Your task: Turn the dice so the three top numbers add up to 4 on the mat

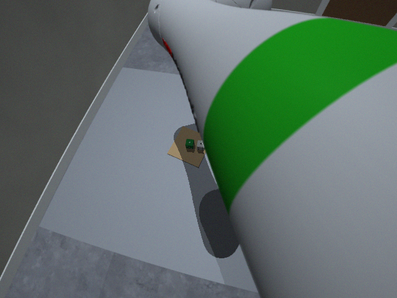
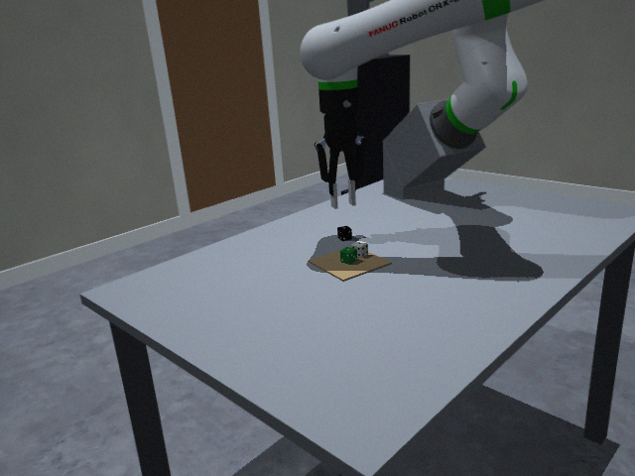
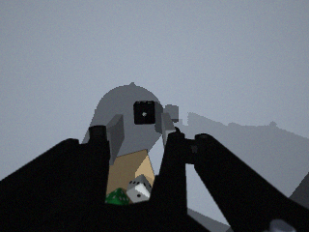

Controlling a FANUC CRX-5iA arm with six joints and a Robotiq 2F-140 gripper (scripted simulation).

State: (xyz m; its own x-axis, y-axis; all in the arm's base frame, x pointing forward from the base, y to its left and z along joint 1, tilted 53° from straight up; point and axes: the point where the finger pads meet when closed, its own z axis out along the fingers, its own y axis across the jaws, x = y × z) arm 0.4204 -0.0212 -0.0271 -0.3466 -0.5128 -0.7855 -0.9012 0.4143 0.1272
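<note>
Right now my hand is 11 cm above the black die. The rest, counted from my hand: tan mat (12 cm to the left, 12 cm below, 10 cm ahead); white die (11 cm to the left, 10 cm below, 6 cm ahead); green die (12 cm to the left, 10 cm below, 10 cm ahead).
</note>
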